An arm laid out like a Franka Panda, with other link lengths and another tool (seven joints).
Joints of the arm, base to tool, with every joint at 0 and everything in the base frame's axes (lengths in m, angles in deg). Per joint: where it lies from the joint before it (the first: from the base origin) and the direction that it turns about. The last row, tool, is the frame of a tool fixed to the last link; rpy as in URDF.
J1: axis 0 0 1 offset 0 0 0.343
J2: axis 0 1 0 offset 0 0 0
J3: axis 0 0 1 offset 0 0 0.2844
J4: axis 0 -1 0 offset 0.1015 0 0
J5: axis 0 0 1 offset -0.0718 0 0.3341
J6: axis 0 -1 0 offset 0 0 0
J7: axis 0 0 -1 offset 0.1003 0 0
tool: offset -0.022 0.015 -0.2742 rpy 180 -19.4 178
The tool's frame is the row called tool.
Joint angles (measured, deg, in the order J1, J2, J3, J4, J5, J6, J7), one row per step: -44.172, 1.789, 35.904, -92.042, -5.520, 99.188, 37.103; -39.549, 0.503, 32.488, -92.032, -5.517, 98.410, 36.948; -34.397, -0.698, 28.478, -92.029, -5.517, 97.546, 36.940; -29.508, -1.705, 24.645, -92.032, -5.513, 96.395, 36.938; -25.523, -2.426, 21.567, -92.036, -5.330, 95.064, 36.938; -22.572, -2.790, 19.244, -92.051, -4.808, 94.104, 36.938; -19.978, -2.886, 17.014, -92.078, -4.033, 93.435, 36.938; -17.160, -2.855, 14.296, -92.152, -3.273, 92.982, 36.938; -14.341, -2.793, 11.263, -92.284, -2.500, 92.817, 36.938; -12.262, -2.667, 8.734, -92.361, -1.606, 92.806, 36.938
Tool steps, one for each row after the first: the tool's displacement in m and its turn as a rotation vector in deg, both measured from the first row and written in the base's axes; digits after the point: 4 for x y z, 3 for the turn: -0.0032, 0.0132, 0.0085, -0.821, -0.138, 1.295; -0.0072, 0.0255, 0.0168, -1.444, -0.249, 2.361; -0.0130, 0.0366, 0.0234, -1.792, -0.008, 3.303; -0.0195, 0.0466, 0.0274, -1.724, 0.597, 4.076; -0.0242, 0.0551, 0.0289, -1.176, 1.129, 4.621; -0.0272, 0.0621, 0.0285, -0.278, 1.610, 4.948; -0.0294, 0.0665, 0.0272, 0.666, 2.042, 5.038; -0.0305, 0.0679, 0.0258, 1.629, 2.274, 4.839; -0.0305, 0.0678, 0.0245, 2.687, 2.354, 4.415
